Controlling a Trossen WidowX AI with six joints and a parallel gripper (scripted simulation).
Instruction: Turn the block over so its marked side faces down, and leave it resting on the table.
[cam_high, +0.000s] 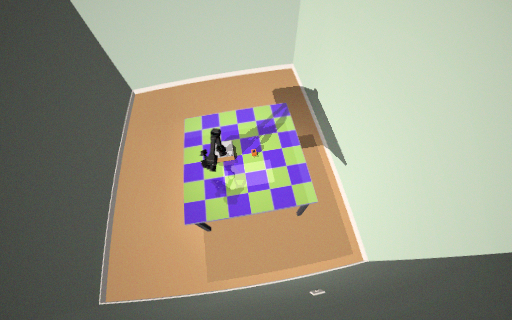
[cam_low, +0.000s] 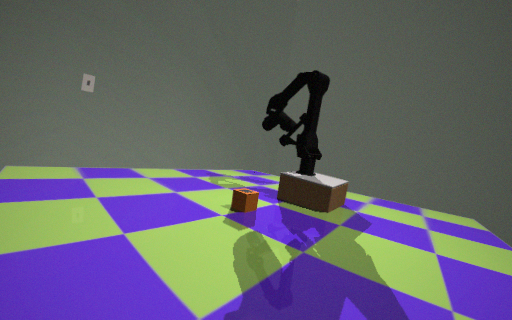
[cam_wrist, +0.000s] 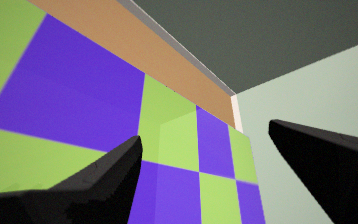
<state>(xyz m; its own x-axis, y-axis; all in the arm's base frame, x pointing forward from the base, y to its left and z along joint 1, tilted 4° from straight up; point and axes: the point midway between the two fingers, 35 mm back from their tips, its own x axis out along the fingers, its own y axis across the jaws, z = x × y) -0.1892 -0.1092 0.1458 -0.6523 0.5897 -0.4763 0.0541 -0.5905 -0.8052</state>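
My gripper tip is now 53 cm short of the orange block, 2 cm to the right of it and 21 cm above it.
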